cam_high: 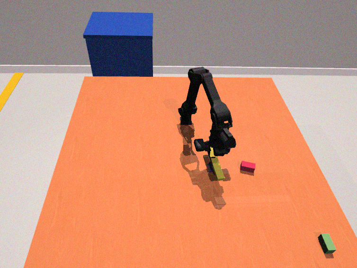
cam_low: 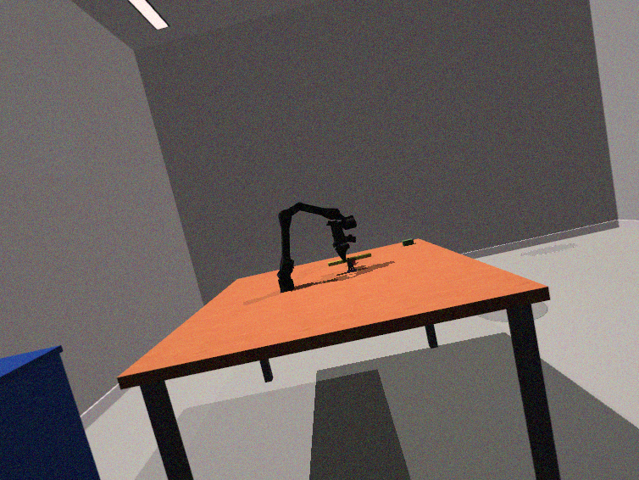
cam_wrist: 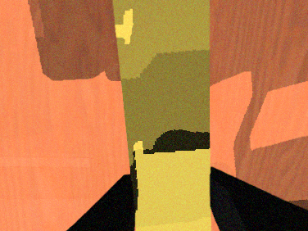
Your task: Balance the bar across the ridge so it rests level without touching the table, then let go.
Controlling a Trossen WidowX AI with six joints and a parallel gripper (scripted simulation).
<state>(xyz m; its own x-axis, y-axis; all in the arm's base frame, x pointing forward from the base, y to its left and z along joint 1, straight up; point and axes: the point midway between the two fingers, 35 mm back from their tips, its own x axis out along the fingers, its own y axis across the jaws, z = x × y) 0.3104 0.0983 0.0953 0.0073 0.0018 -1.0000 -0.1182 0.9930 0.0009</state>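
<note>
Now: the yellow bar 30 mm ahead of my gripper tip. The rest, counted from my gripper tip: red block (170 mm to the left, 40 mm below, 40 mm ahead); green block (430 mm ahead, 400 mm to the left, 40 mm below).
</note>
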